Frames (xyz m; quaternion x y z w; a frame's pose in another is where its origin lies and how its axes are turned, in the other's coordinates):
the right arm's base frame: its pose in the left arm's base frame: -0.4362 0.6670 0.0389 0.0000 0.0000 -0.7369 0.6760
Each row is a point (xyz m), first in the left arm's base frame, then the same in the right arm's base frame.
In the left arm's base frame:
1: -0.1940 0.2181 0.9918
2: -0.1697 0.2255 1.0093
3: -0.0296 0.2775 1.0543
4: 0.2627 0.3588 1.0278
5: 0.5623 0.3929 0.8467
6: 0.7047 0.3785 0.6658
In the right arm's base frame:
1: 0.4264 0.2799 0.9529
2: 0.4169 0.3035 0.9704
3: 0.3531 0.4386 1.0154
4: 0.2469 0.7228 0.9889
5: 0.1872 1.0184 0.8078
6: 0.1893 1.1615 0.6269

